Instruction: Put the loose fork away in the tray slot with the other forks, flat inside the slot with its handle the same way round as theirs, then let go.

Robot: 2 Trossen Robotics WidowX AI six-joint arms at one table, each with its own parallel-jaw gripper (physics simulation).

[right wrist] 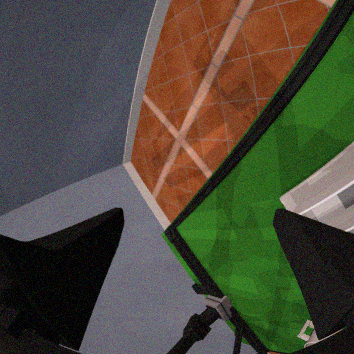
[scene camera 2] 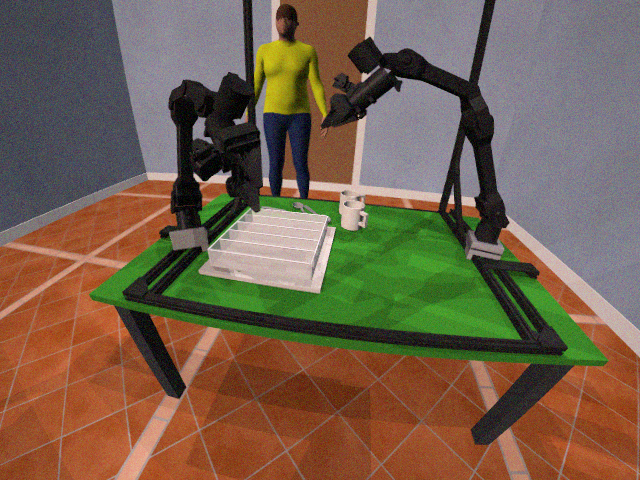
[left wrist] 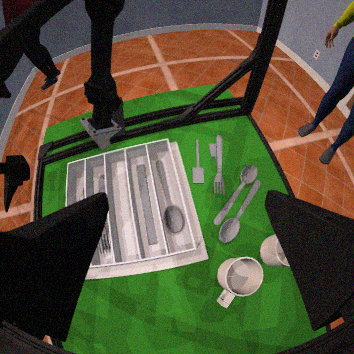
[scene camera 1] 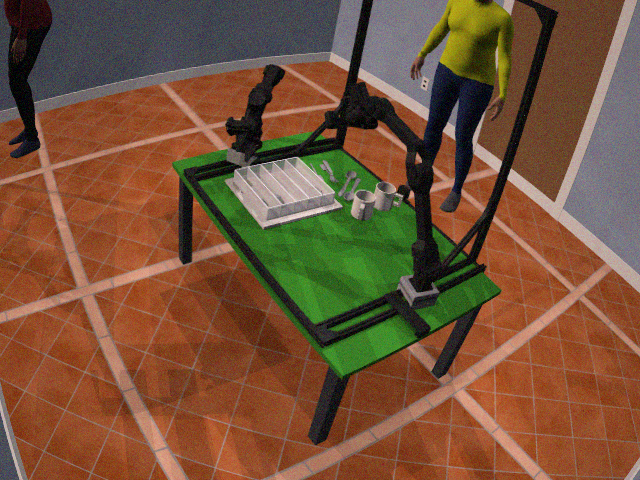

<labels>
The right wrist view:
my right gripper
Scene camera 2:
my left gripper
my right gripper
white cutlery tray
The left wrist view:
my left gripper
white cutlery tray
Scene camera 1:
my left gripper
my right gripper
white cutlery tray
</labels>
